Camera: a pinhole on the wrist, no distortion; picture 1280 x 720 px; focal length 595.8 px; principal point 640.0 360.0 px. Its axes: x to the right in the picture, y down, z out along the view. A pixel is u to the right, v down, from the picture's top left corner.
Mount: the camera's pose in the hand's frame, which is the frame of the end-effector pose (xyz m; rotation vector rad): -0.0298 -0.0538 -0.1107 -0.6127 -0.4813 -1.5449
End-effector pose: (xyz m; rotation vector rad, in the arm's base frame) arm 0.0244 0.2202 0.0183 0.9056 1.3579 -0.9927
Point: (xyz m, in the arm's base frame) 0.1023 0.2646 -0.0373
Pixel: 460 585
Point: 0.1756 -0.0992 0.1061
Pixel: 986 236
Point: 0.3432 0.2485 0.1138
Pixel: 401 177
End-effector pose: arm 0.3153 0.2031 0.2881 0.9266 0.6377 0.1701
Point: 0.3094 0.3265 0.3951
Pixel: 266 387
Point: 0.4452 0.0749 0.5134
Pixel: 803 283
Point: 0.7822 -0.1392 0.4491
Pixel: 1073 520
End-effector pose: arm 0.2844 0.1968 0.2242 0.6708 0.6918 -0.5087
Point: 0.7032 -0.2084 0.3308
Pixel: 997 645
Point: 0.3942 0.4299 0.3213
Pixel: 105 262
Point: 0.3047 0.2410 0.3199
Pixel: 609 197
